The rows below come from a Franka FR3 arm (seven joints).
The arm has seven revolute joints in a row. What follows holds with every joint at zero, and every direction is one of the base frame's. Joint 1 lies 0.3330 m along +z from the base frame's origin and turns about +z. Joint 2 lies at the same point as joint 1 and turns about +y. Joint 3 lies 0.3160 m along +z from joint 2 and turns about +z. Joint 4 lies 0.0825 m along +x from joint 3 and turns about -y. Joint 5 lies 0.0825 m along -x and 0.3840 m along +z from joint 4 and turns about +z. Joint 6 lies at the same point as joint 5 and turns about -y. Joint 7 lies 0.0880 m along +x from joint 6 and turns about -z. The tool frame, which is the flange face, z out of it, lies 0.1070 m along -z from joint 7; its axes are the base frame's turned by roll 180.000, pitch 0.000 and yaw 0.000 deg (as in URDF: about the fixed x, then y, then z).
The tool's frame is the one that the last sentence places.
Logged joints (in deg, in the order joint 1, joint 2, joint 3, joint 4, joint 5, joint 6, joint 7), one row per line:
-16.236 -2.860 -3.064 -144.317 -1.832 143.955 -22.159
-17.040 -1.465 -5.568 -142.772 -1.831 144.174 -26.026
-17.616 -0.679 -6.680 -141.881 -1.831 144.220 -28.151
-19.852 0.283 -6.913 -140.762 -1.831 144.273 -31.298
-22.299 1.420 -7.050 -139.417 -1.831 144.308 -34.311
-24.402 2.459 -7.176 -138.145 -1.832 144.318 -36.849
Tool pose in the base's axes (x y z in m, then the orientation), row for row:
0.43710 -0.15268 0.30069 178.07 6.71 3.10
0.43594 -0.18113 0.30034 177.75 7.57 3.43
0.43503 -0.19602 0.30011 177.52 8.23 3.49
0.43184 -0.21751 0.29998 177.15 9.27 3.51
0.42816 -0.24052 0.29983 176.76 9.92 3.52
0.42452 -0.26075 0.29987 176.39 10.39 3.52
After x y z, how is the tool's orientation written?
As a rotation vector, in degrees.
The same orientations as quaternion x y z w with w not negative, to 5 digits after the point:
0.99902 0.03764 0.01739 0.01550
0.99875 0.04253 0.01927 0.01794
0.99854 0.04629 0.01963 0.01968
0.99819 0.05223 0.01978 0.02245
0.99791 0.05600 0.01987 0.02554
0.99767 0.05877 0.01991 0.02853

